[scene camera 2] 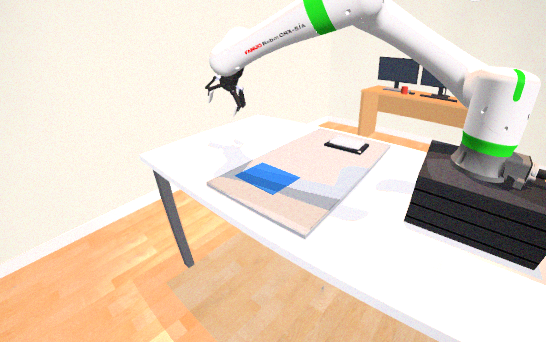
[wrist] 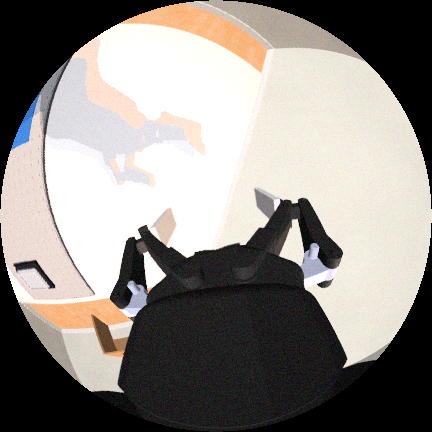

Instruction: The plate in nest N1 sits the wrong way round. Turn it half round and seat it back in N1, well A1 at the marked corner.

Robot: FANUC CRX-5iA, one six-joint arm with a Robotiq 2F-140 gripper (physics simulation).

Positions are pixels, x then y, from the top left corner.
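Flat blue rectangle (scene camera 2: 266,177), 740 mm from the lens.
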